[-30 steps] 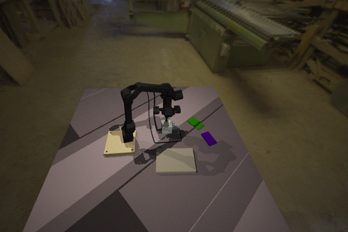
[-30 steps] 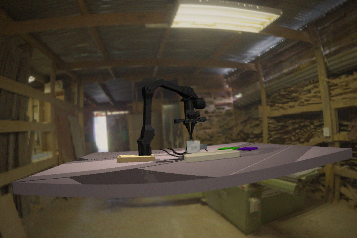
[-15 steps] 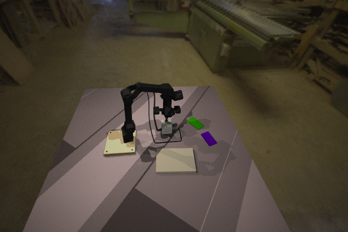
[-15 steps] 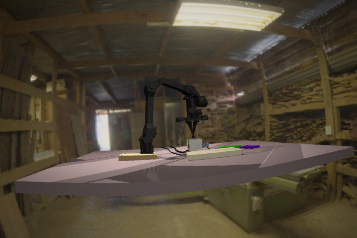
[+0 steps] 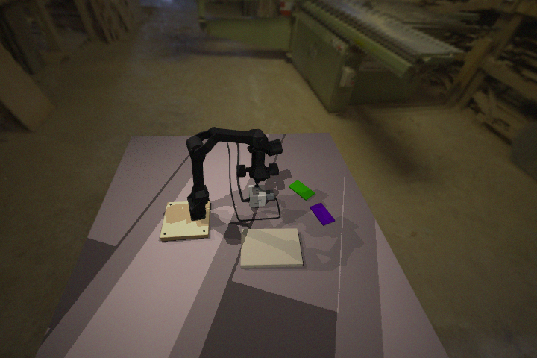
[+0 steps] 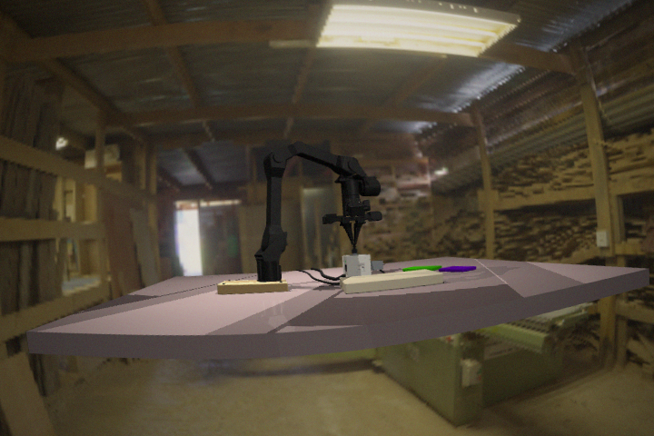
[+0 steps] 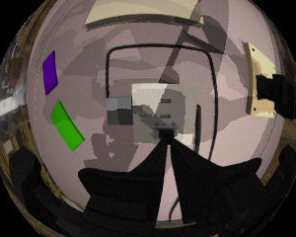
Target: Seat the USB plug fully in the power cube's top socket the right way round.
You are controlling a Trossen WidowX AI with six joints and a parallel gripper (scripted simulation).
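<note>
Right now the USB plug is 20 mm below my gripper tip. Round my gripper tip: pale flat slab 20 mm behind, 290 mm to the right, 100 mm below; then purple block 280 mm ahead, 190 mm to the right, 110 mm below; then green block 250 mm ahead, 10 mm to the right, 100 mm below.
</note>
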